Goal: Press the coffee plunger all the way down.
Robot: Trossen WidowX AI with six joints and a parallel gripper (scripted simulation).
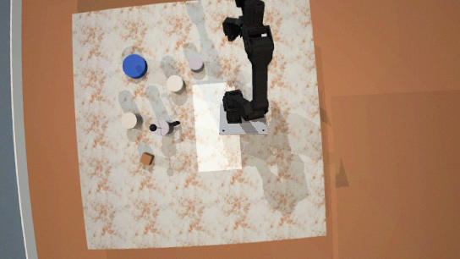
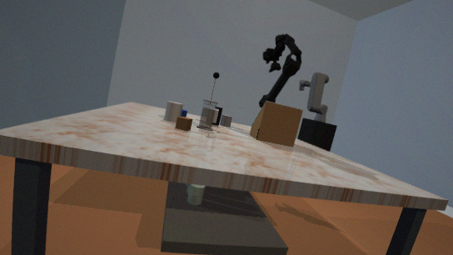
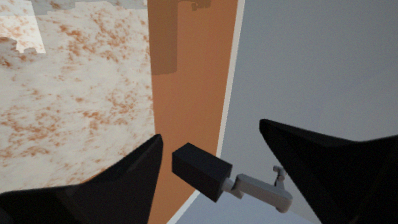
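The coffee press lies 400 mm to the left of my gripper tip, 380 mm ahead of it and 330 mm below it. Also, from my gripper tip: blue cylinder 560 mm ahead, 440 mm below, 90 mm to the left; small brown cube 560 mm to the left, 500 mm ahead, 440 mm below.
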